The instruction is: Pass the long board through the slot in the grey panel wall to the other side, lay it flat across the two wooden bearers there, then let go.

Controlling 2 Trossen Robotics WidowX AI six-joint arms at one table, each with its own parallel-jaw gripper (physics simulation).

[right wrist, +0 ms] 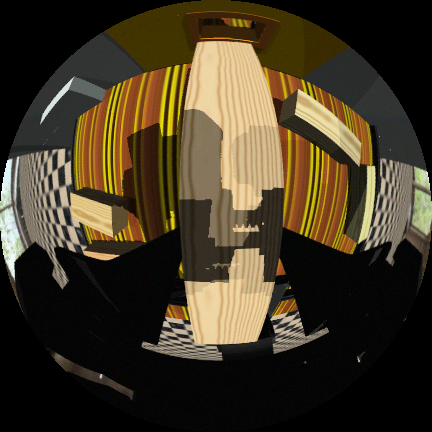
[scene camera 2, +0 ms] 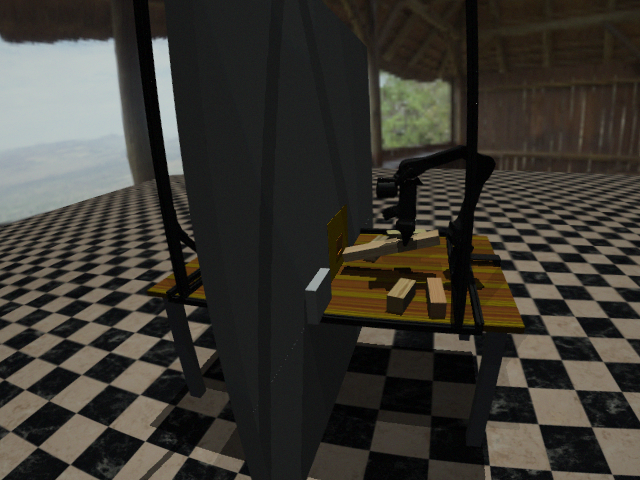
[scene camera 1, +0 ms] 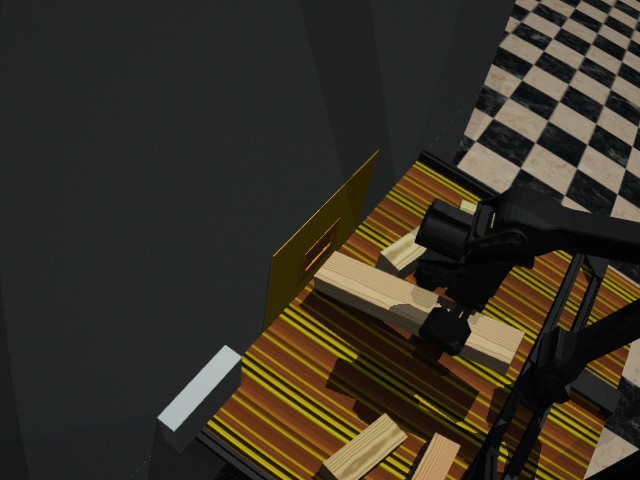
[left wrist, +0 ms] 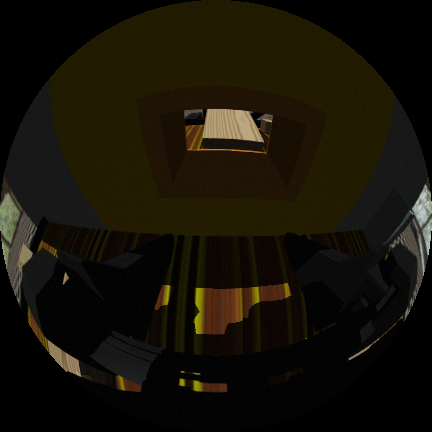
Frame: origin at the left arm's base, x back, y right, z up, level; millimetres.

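Where they show: left gripper, fingertip midpoint: [left wrist: 230, 239]; right gripper, fingertip midpoint: [right wrist: 230, 232] [scene camera 2: 405, 242]; right arm's base, link origin: [scene camera 1: 535, 392].
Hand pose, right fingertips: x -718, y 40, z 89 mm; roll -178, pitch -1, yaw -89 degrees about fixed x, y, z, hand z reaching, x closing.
Each offset is from my right fingertips to the centre of the thing. "pt": to the spot under its first point.
The long pale board @(dz -16, dx +50, dy +0 mm) [scene camera 1: 372, 284] [scene camera 2: 367, 252] [right wrist: 235, 90] is held above the table, its wall-side end looking lower. That end is in front of the framed slot @(pt dz -18, dx +288, dy -49 mm) [left wrist: 152, 145] [right wrist: 270, 32] in the grey panel wall [scene camera 1: 180, 155] [scene camera 2: 232, 206]. In the left wrist view the board [left wrist: 232, 126] shows through the opening, on the far side. My right gripper [scene camera 1: 457, 312] [scene camera 2: 406, 240] [right wrist: 230, 232] is shut on the board, past its middle from the wall. My left gripper [left wrist: 230, 239] is open and empty on the other side, facing the slot. Pale wood [left wrist: 62, 357] shows low left there; I cannot tell whether it is a bearer.
A yellow panel @(pt dz +15, dx +234, dy +91 mm) [scene camera 1: 286, 273] [scene camera 2: 334, 227] surrounds the slot. A light grey block @(pt dz -8, dx +219, dy +302 mm) [scene camera 1: 201, 387] [scene camera 2: 316, 294] juts from the wall. Loose wooden blocks @(dz -85, dx -7, dy +218 mm) [scene camera 1: 364, 449] @(pt dz -64, dx -99, dy +167 mm) [scene camera 1: 436, 457] [scene camera 2: 400, 294] [right wrist: 95, 212] lie on the striped table; another block @(dz -83, dx +121, dy -158 mm) [scene camera 1: 395, 253] [right wrist: 325, 120] lies beside the board.
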